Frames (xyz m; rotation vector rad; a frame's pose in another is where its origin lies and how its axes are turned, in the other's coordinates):
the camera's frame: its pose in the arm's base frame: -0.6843 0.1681 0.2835 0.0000 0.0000 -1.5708
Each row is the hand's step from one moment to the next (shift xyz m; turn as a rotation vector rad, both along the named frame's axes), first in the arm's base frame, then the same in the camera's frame.
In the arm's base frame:
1: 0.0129 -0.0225 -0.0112 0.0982 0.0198 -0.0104
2: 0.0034 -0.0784 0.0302 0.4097 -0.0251 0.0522
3: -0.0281 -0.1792 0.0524 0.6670 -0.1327 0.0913
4: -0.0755 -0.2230 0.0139 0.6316 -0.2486 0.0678
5: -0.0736 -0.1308 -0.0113 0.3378 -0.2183 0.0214
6: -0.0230 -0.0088 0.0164 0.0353 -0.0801 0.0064
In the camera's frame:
1: 0.0225 0.0129 -0.0112 -0.0198 0.0982 -0.0104
2: 0.0784 0.0034 0.0302 0.0251 0.4097 0.0522
3: 0.1792 -0.0281 0.0524 0.1327 0.6670 0.0913
4: 0.2230 -0.0755 0.0139 0.2486 0.6316 0.0678
5: 0.1308 -0.0736 -0.0113 0.2183 0.3378 0.0214
6: 0.0088 -0.0230 0.0164 0.0801 0.0353 0.0064

